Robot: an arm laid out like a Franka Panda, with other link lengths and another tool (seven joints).
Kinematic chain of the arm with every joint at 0, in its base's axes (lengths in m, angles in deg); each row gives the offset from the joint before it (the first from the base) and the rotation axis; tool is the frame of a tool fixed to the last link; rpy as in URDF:
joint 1: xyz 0 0 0.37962 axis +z
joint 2: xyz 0 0 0 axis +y
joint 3: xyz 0 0 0.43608 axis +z
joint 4: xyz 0.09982 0 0 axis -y
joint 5: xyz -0.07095 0 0.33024 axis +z
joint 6: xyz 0 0 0 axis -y
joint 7: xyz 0.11 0 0 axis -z
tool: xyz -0.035 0.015 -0.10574 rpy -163.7 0 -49.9
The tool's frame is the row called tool.
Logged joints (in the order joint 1, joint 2, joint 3, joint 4, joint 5, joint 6, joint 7), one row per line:
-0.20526, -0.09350, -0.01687, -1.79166, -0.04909, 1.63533, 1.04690
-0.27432, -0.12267, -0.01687, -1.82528, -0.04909, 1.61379, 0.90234
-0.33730, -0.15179, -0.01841, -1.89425, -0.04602, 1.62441, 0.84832
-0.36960, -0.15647, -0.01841, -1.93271, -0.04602, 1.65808, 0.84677
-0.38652, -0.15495, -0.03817, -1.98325, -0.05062, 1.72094, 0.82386
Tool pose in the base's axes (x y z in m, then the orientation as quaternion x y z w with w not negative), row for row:
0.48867, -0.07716, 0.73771, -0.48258, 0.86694, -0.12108, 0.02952
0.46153, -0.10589, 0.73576, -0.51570, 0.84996, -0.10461, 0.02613
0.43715, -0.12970, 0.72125, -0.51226, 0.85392, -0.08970, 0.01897
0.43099, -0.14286, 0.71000, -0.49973, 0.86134, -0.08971, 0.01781
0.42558, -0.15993, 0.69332, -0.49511, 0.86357, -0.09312, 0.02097
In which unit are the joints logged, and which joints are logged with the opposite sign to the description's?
The joints are logged in radians. Opposite sign: none.
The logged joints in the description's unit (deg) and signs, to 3 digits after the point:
-11.761, -5.357, -0.967, -102.655, -2.813, 93.698, 59.983
-15.717, -7.028, -0.967, -104.581, -2.813, 92.463, 51.700
-19.326, -8.697, -1.055, -108.533, -2.637, 93.072, 48.605
-21.177, -8.965, -1.055, -110.736, -2.637, 95.001, 48.516
-22.146, -8.878, -2.187, -113.632, -2.900, 98.603, 47.204

